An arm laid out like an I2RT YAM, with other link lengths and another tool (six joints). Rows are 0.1 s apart.
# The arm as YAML. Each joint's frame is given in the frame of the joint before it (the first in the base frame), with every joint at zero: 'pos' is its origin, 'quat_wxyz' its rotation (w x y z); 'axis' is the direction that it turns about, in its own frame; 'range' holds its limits. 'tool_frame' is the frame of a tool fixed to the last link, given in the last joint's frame.
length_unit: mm
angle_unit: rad
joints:
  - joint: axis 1
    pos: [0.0, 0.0, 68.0]
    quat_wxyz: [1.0, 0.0, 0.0, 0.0]
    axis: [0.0, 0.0, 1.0]
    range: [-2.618, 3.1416]
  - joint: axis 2
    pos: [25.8, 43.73, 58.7]
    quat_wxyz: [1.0, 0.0, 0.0, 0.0]
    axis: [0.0, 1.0, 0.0]
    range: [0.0, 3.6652]
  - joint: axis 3
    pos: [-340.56, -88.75, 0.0]
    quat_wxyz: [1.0, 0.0, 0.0, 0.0]
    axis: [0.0, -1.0, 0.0]
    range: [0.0, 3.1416]
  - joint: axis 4
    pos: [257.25, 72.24, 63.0]
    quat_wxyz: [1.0, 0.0, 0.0, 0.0]
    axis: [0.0, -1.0, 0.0]
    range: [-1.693, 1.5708]
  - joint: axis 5
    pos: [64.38, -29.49, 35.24]
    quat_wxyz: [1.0, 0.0, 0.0, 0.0]
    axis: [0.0, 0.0, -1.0]
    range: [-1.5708, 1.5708]
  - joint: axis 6
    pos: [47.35, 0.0, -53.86]
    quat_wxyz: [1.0, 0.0, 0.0, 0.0]
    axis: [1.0, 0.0, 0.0]
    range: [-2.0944, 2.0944]
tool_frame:
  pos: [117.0, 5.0, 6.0]
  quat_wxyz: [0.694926, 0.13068, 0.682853, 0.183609]
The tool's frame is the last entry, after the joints.
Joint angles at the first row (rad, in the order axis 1, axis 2, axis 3, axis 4, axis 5, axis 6):
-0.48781, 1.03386, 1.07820, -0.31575, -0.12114, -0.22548
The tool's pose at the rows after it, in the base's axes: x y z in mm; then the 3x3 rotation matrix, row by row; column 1 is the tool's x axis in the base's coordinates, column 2 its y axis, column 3 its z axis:
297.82 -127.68 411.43; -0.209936 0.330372 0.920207; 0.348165 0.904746 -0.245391; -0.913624 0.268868 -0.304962
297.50 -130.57 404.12; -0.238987 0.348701 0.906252; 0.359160 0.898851 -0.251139; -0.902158 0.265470 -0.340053
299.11 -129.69 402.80; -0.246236 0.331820 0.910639; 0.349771 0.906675 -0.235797; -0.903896 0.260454 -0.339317
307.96 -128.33 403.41; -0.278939 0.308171 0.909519; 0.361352 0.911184 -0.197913; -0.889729 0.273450 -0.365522
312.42 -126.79 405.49; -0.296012 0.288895 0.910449; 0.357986 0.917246 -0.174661; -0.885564 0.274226 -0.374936
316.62 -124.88 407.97; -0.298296 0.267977 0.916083; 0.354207 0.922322 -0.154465; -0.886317 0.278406 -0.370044
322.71 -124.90 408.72; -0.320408 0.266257 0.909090; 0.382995 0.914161 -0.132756; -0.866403 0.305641 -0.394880
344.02 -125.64 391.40; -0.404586 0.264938 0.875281; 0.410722 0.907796 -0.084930; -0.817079 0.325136 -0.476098
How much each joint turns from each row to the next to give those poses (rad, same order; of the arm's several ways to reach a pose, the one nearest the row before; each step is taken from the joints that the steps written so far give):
-0.00152, 0.02755, 0.02927, -0.06452, -0.02146, -0.01071
-0.00457, 0.01236, 0.00625, -0.03085, 0.00771, -0.00610
-0.00619, 0.00305, -0.00468, 0.00770, -0.02156, -0.01387
0.00000, 0.03823, 0.04127, -0.03518, -0.03368, -0.00457
0.00003, 0.01855, 0.02467, -0.01853, -0.02150, -0.01075
0.00150, 0.01067, 0.01073, 0.00307, -0.01994, -0.00312
0.00157, 0.03221, 0.04127, -0.04117, -0.01535, 0.01686
0.02282, 0.09170, 0.05376, -0.05984, -0.00772, -0.00301

